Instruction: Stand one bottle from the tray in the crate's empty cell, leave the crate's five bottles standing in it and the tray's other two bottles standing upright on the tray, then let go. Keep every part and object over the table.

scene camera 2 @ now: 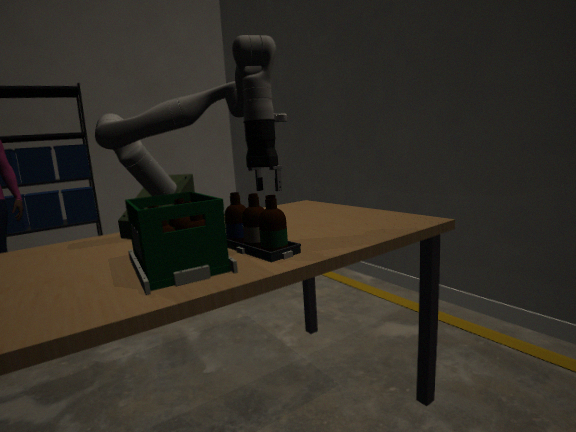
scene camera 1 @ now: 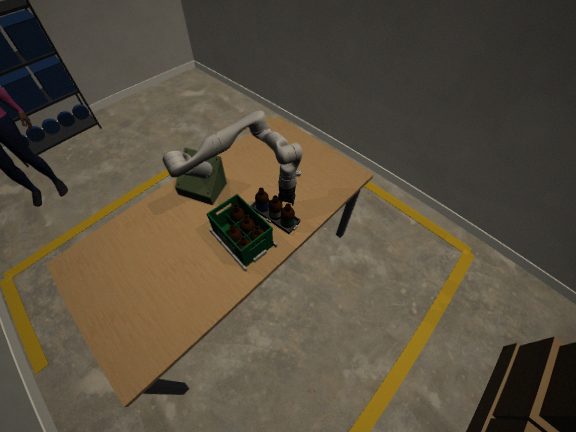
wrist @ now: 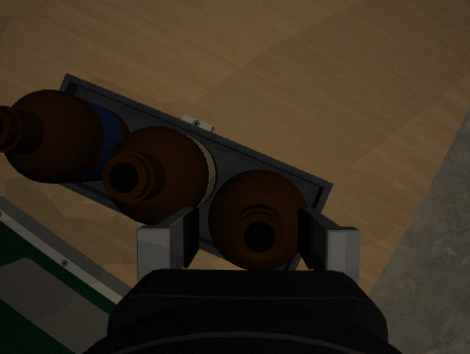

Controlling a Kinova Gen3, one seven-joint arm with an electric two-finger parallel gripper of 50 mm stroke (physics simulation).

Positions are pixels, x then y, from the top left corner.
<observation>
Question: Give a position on a blue-labelled bottle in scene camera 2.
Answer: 233,214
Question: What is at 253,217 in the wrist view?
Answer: A green-labelled brown bottle.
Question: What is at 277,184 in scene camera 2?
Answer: My gripper.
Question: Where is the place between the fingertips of my gripper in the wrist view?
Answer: At 248,229
</observation>
